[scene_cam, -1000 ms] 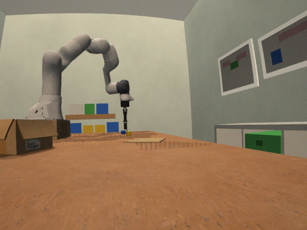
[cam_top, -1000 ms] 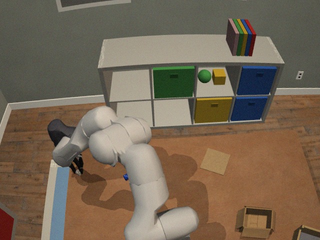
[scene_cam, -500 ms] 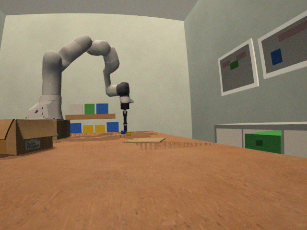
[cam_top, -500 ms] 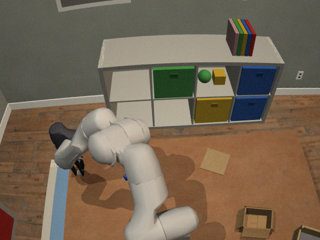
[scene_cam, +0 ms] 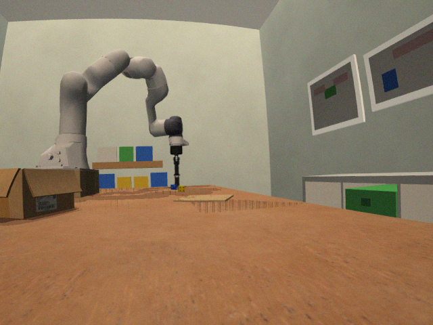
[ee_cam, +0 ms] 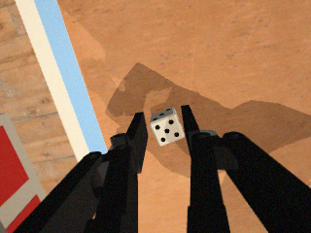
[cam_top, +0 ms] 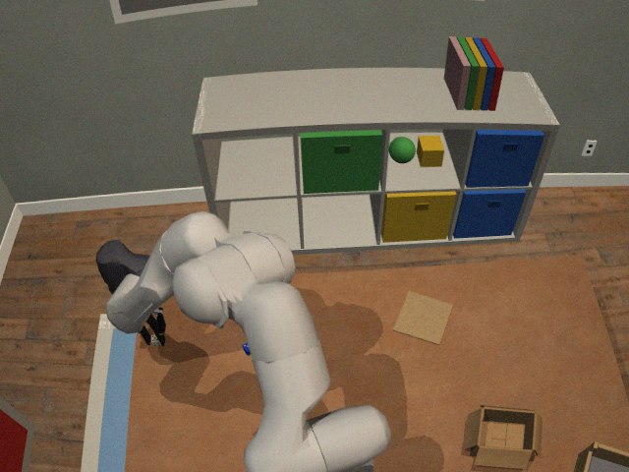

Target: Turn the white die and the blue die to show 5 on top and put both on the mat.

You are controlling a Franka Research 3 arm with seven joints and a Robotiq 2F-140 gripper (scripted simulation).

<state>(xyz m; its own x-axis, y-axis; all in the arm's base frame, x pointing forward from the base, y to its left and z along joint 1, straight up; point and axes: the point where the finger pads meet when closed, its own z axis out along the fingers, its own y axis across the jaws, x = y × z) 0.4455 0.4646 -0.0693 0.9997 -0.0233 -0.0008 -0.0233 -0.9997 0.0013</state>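
The white die lies 2 cm below my hand. Round my hand: tan mat 7 cm ahead, 76 cm to the right, 3 cm below; yellow die 1 cm ahead, 44 cm to the right, 2 cm below; blue die 2 cm behind, 27 cm to the right, 2 cm below.
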